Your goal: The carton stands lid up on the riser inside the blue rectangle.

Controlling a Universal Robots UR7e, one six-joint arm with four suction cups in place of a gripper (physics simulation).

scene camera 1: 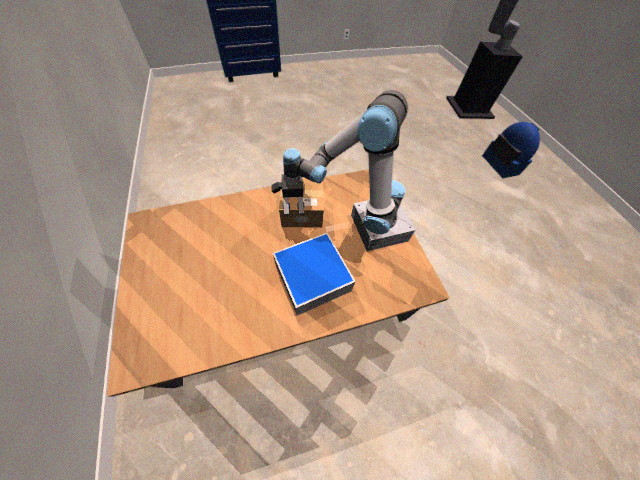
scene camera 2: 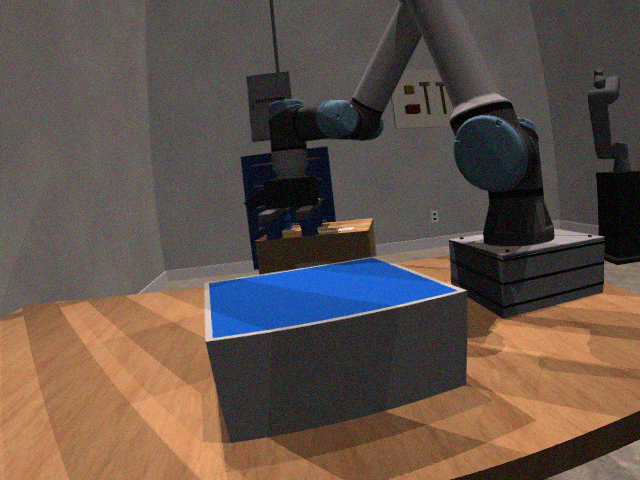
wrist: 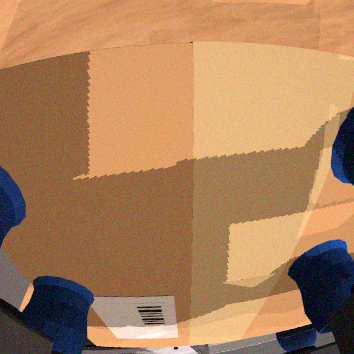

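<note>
A brown cardboard carton [scene camera 1: 302, 219] [scene camera 2: 330, 248] [wrist: 140, 140] stands lid up on the wooden table [scene camera 1: 196, 310] [scene camera 2: 77, 387], just behind the riser. A white barcode label [wrist: 140, 312] shows on its lid. My suction gripper [scene camera 1: 293, 207] [scene camera 2: 288, 212] [wrist: 175, 253] sits straight down on the lid, with its dark blue cups touching the cardboard. The grey riser [scene camera 1: 325, 296] [scene camera 2: 335, 371] stands in the middle of the table, and its top is the blue rectangle [scene camera 1: 312, 269] [scene camera 2: 320, 296], which is bare. The riser hides the carton's bottom edge in the second scene view.
The arm's grey base block [scene camera 1: 382, 227] [scene camera 2: 527, 278] stands on the table right of the carton and riser. A blue drawer cabinet [scene camera 1: 245, 35] stands at the back wall. A black pedestal [scene camera 1: 483, 77] and a blue rounded object [scene camera 1: 512, 149] are on the floor at the right.
</note>
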